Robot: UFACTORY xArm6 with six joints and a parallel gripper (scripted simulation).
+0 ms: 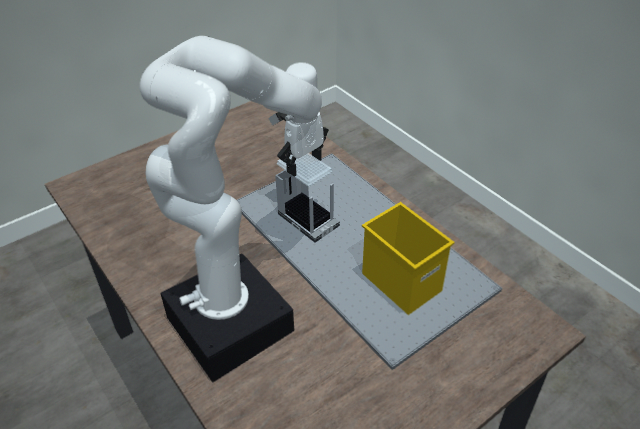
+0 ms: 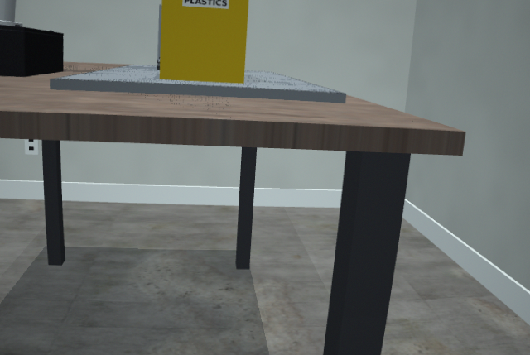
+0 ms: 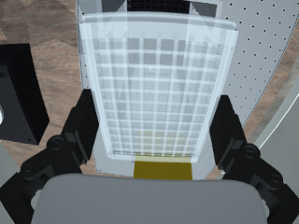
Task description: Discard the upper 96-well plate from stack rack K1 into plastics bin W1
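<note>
The yellow plastics bin W1 lies 100 mm ahead of my hand, 330 mm to the right of it and 120 mm below it. From my hand the other things lie so: black plate (180 mm below); white 96-well plate (10 mm below).
</note>
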